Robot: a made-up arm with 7 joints. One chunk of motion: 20 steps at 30 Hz.
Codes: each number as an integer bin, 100 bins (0 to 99) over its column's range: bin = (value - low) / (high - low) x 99, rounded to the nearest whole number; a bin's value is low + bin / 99 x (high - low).
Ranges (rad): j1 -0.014..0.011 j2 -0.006..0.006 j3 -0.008..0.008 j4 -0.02..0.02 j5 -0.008..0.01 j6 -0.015..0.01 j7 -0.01..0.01
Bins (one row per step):
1: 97 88 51 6 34 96 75
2: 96 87 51 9 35 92 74
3: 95 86 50 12 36 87 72
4: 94 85 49 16 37 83 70
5: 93 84 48 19 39 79 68
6: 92 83 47 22 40 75 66
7: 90 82 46 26 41 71 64
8: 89 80 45 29 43 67 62
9: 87 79 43 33 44 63 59
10: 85 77 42 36 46 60 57
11: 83 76 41 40 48 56 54
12: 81 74 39 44 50 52 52
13: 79 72 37 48 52 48 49
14: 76 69 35 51 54 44 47
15: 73 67 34 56 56 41 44
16: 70 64 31 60 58 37 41
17: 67 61 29 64 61 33 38
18: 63 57 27 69 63 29 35
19: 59 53 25 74 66 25 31
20: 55 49 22 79 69 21 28
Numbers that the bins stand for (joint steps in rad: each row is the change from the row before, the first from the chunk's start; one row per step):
1: 0.01049 0.00467 0.00024 -0.01758 -0.00182 0.00924 0.00515
2: 0.01024 0.00455 0.00024 -0.01636 -0.00164 0.00823 0.00495
3: 0.00999 0.00442 0.00008 -0.01515 -0.00145 0.00697 0.00455
4: 0.00974 0.00430 -0.00008 -0.01354 -0.00127 0.00596 0.00414
5: 0.00948 0.00418 -0.00024 -0.01232 -0.00091 0.00495 0.00374
6: 0.00923 0.00406 -0.00040 -0.01111 -0.00073 0.00394 0.00333
7: 0.00873 0.00394 -0.00057 -0.00949 -0.00055 0.00293 0.00293
8: 0.00847 0.00370 -0.00073 -0.00828 -0.00018 0.00192 0.00253
9: 0.00797 0.00358 -0.00105 -0.00667 0.00000 0.00091 0.00192
10: 0.00746 0.00333 -0.00121 -0.00545 0.00036 0.00015 0.00152
11: 0.00696 0.00321 -0.00137 -0.00384 0.00073 -0.00086 0.00091
12: 0.00645 0.00297 -0.00170 -0.00222 0.00109 -0.00187 0.00051
13: 0.00595 0.00273 -0.00202 -0.00061 0.00145 -0.00288 -0.00010
14: 0.00519 0.00236 -0.00234 0.00061 0.00182 -0.00389 -0.00051
15: 0.00443 0.00212 -0.00251 0.00263 0.00218 -0.00465 -0.00111
16: 0.00368 0.00176 -0.00299 0.00424 0.00255 -0.00566 -0.00172
17: 0.00292 0.00139 -0.00331 0.00586 0.00309 -0.00667 -0.00232
18: 0.00191 0.00091 -0.00364 0.00788 0.00345 -0.00768 -0.00293
19: 0.00090 0.00042 -0.00396 0.00990 0.00400 -0.00869 -0.00374
20: -0.00011 -0.00006 -0.00444 0.01192 0.00455 -0.00970 -0.00434

